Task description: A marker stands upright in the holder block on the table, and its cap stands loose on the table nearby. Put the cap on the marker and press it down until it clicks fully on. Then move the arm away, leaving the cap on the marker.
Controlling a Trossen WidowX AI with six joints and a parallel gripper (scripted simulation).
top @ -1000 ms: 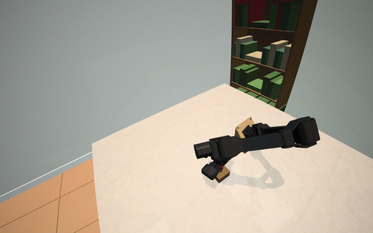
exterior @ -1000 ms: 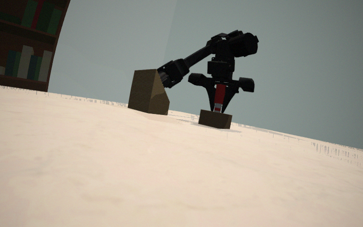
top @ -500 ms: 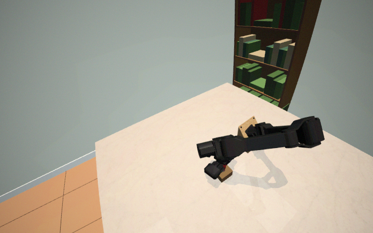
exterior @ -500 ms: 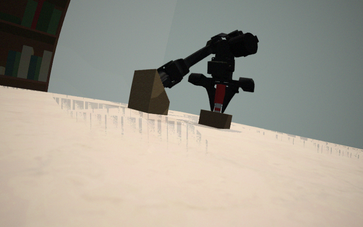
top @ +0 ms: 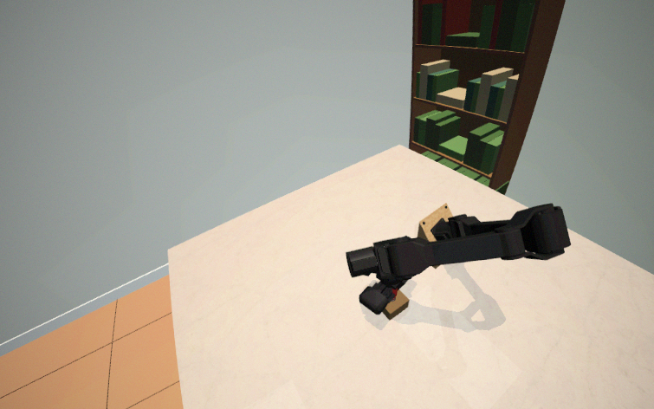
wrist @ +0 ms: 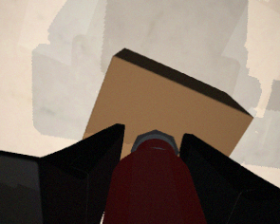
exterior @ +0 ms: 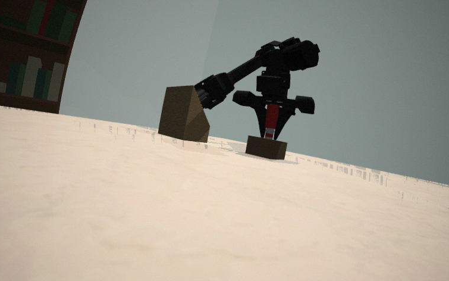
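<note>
Right now the red cap is 1 cm to the left of my gripper tip and 5 cm above it. The rest, counted from my gripper tip: brown holder block: 1 cm to the left, 2 cm below.
</note>
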